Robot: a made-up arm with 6 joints.
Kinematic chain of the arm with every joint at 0, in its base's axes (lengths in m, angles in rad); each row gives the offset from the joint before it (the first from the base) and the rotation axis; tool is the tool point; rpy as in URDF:
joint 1: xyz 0 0 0.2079 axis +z
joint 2: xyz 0 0 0 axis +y
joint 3: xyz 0.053 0 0.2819 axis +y
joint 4: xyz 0.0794 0 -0.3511 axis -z
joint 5: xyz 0 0 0 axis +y
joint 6: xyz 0.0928 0 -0.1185 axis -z
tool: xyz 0 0 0 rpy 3.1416 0 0
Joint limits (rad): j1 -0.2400..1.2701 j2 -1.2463..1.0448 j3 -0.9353..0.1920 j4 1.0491..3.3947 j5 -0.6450..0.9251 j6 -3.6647..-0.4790
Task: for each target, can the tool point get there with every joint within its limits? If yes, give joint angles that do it. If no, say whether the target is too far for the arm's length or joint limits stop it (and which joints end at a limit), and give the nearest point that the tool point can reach.
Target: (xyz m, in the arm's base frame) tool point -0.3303 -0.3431 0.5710
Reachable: no: joint limits stop it (at a limit: joint 1, joint 2, joint 3, joint 5) | nearest point -0.0292 -0.1386 0.6640 | short by 0.376 m
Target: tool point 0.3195 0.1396 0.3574
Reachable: yes | joints 0.6278 -0.6413 -0.6087 2.0073 0.0851 -3.3033
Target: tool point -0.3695 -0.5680 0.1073
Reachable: no: joint limits stop it (at a limit: joint 2, joint 3) | nearest point -0.1013 -0.1557 0.1120 | short by 0.492 m
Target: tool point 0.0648 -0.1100 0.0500
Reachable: yes | joints 0.0440 0.3043 -0.1109 2.1521 -0.4476 -2.5442
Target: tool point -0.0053 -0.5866 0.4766
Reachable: no: joint limits stop it (at a limit: joint 1, joint 5) | nearest point 0.0959 -0.1732 0.4766 | short by 0.426 m
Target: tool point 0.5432 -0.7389 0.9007
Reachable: no: too far | nearest point 0.3171 -0.1992 0.5580 | short by 0.678 m
